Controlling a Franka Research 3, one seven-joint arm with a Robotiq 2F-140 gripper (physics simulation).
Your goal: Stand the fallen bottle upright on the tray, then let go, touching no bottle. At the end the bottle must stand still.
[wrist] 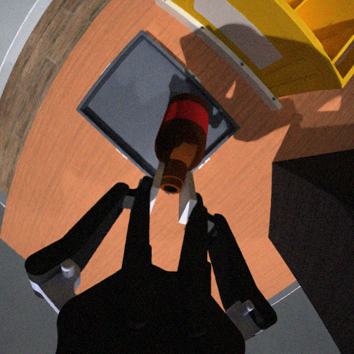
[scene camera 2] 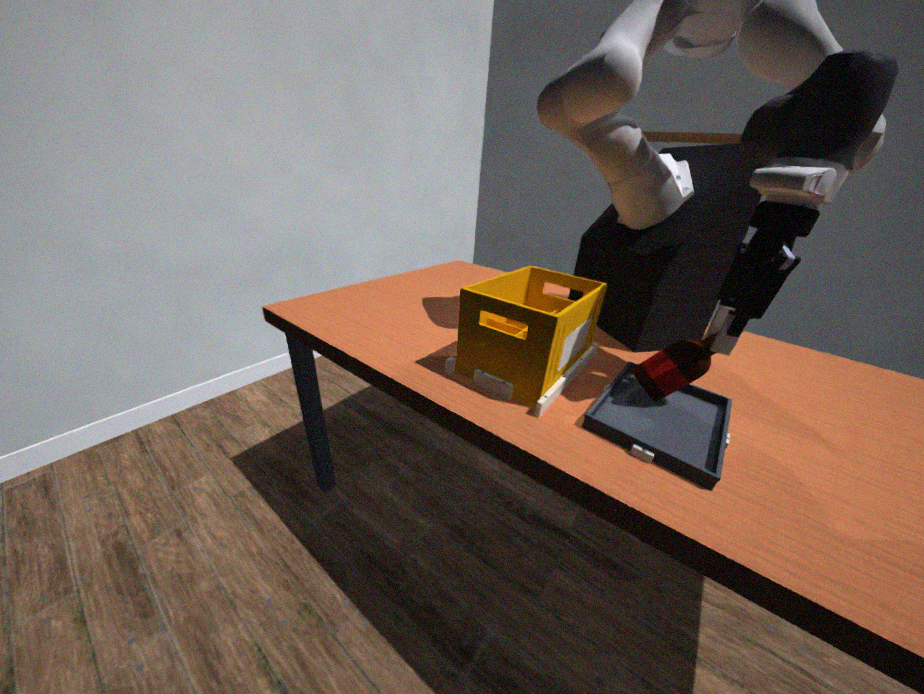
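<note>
A brown bottle with a red label (scene camera 2: 663, 373) (wrist: 186, 116) is tilted, its neck up toward the gripper and its base low over the back part of the dark grey tray (scene camera 2: 657, 431) (wrist: 125, 85). My gripper (scene camera 2: 719, 332) (wrist: 172, 176) is shut on the bottle's neck. In the wrist view the neck lies between the two light finger pads, and the bottle's mouth points toward the camera. Whether the lower edge of the base touches the tray floor cannot be told.
A yellow crate (scene camera 2: 506, 354) (wrist: 300, 55) stands beside the tray, with pale strips (scene camera 2: 569, 377) (wrist: 240, 65) along its foot. A large dark block (scene camera 2: 672, 261) (wrist: 320, 205) stands behind. The wooden table (scene camera 2: 829, 478) (wrist: 65, 165) carries the tray.
</note>
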